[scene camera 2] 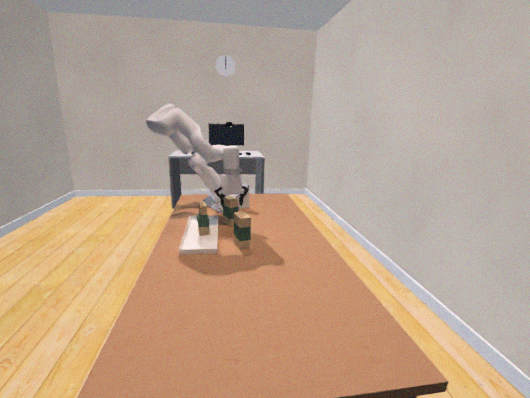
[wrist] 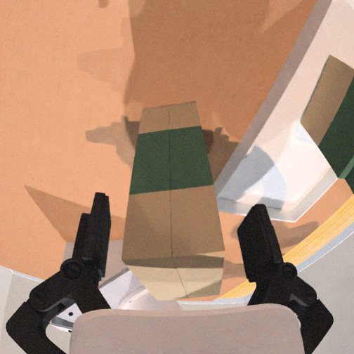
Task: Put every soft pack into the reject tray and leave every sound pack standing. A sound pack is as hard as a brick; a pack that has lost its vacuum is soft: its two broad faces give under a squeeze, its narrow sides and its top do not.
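Frame: origin at the arm's base, x ahead, y left, z up, level; millimetres.
Seen in the pictures: gripper, fingertip midpoint: (scene camera 2: 231, 205).
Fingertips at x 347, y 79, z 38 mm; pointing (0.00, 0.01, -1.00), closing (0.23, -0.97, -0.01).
Pixels of each thing's top centre, then the offset from my fingertips to it. Level surfaces: height alone.
- tan pack with a dark green band, top centre: (scene camera 2: 228, 209) 15 mm back, 19 mm right, 24 mm down
- second banded pack, top centre: (scene camera 2: 239, 224) 244 mm ahead, 42 mm left, 4 mm down
- third banded pack, top centre: (scene camera 2: 200, 220) 102 mm ahead, 142 mm right, 41 mm down
- white reject tray, top centre: (scene camera 2: 201, 229) 120 mm ahead, 137 mm right, 83 mm down
- brown table, surface height: 105 mm down
A tan pack with a dark green band (scene camera 2: 230, 212) (wrist: 171, 162) stands upright on the table beside the tray. My gripper (scene camera 2: 231, 201) (wrist: 180, 213) is open over it, pointing down, with one finger on each side of the pack's upper part and a gap on both sides. A second banded pack (scene camera 2: 242, 231) stands upright on the table, nearer scene camera 2. A third banded pack (scene camera 2: 203, 223) (wrist: 330, 97) is in the white reject tray (scene camera 2: 192, 246) (wrist: 280, 132); part of it is cut off in the wrist view. No pack's softness can be told by sight.
The brown table (scene camera 2: 260, 320) (wrist: 45, 90) runs long toward scene camera 2. The arm (scene camera 2: 200, 145) reaches in from behind the tray side. A pale block-like object (scene camera 2: 245, 199) shows behind the gripper. A desk (scene camera 2: 217, 165) with a monitor (scene camera 2: 226, 134) stands at the far wall.
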